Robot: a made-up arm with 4 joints. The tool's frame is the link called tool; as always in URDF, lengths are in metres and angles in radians. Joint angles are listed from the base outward.
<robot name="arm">
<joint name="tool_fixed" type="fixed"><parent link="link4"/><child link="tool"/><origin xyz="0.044 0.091 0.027" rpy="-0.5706 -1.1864 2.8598"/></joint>
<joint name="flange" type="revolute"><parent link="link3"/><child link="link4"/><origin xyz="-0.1 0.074 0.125"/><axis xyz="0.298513 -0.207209 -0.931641"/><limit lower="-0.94" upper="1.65"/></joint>
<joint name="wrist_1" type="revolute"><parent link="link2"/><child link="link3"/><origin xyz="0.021 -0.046 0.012"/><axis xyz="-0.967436 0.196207 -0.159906"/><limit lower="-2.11" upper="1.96"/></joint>
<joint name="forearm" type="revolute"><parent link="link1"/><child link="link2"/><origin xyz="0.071 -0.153 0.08"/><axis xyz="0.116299 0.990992 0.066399"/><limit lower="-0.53" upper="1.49"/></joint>
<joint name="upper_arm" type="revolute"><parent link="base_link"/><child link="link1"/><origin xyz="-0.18 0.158 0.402"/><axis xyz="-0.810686 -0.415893 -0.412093"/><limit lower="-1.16" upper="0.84"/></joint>
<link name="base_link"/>
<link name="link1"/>
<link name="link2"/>
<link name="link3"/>
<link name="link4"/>
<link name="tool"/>
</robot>
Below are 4 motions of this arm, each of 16 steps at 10 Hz.
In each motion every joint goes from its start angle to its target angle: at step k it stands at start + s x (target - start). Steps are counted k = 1, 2, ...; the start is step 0. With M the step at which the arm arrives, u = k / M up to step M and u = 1 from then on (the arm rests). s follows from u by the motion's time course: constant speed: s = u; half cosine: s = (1 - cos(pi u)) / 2; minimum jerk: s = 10 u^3 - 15 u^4 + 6 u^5.
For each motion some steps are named. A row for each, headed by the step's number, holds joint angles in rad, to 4 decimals.
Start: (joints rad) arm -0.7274 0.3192 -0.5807 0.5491
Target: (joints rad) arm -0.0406 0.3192 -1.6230 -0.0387
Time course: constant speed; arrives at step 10
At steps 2, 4, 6, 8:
2: -0.5900 0.3192 -0.7892 0.4315
4: -0.4527 0.3192 -0.9976 0.3140
6: -0.3153 0.3192 -1.2061 0.1964
8: -0.1780 0.3192 -1.4145 0.0789

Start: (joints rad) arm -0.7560 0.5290 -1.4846 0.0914
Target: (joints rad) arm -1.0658 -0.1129 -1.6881 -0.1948
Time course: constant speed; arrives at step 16
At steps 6, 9, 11, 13, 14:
6: -0.8722 0.2883 -1.5609 -0.0159
9: -0.9303 0.1679 -1.5991 -0.0696
11: -0.9690 0.0877 -1.6245 -0.1054
13: -1.0077 0.0075 -1.6499 -0.1411
14: -1.0271 -0.0327 -1.6627 -0.1590

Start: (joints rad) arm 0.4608 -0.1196 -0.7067 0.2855
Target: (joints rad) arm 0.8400 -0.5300 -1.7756 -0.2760
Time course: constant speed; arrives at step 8
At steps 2, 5, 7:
2: 0.5556 -0.2222 -0.9739 0.1451
5: 0.6978 -0.3761 -1.3748 -0.0654
7: 0.7926 -0.4787 -1.6420 -0.2058

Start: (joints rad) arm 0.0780 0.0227 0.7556 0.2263
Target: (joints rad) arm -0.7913 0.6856 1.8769 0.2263
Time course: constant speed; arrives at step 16
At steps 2, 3, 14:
2: -0.0307 0.1056 0.8958 0.2263
3: -0.0850 0.1470 0.9658 0.2263
14: -0.6826 0.6027 1.7367 0.2263

